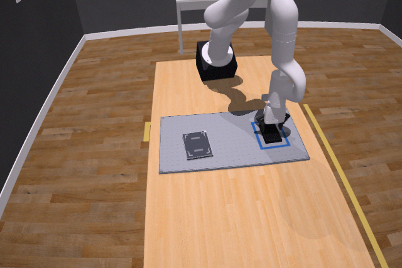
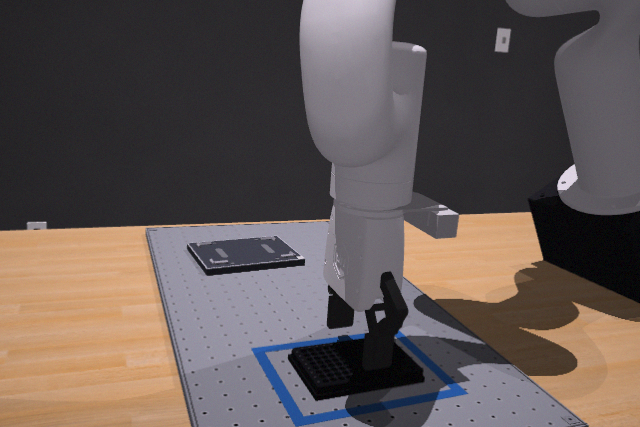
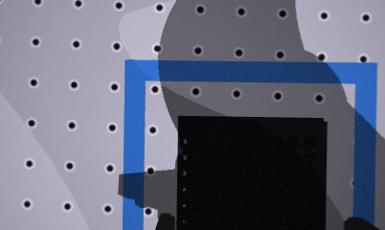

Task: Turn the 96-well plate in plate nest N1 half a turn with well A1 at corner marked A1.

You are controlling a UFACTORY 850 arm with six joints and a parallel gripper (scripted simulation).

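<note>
Right now the black 96-well plate is 3 cm below my hand. Also, from my hand: plate nest N1 (36 cm to the right, 7 cm ahead, 3 cm below).
</note>
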